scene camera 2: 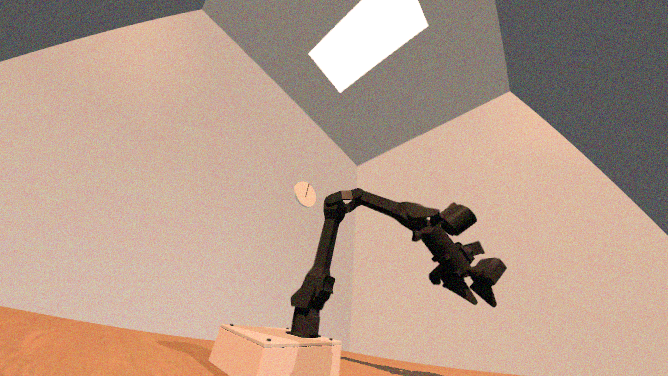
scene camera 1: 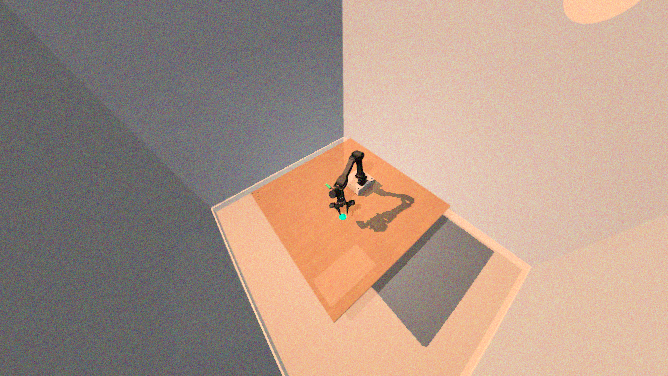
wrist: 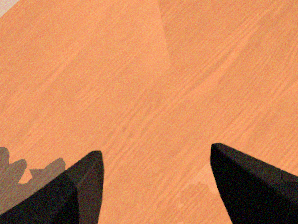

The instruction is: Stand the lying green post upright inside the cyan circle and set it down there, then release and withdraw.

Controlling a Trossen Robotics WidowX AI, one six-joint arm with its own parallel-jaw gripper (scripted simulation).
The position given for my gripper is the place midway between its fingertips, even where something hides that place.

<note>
I see my gripper (scene camera 2: 485, 305).
My gripper also shows in the wrist view (wrist: 157, 156).
</note>
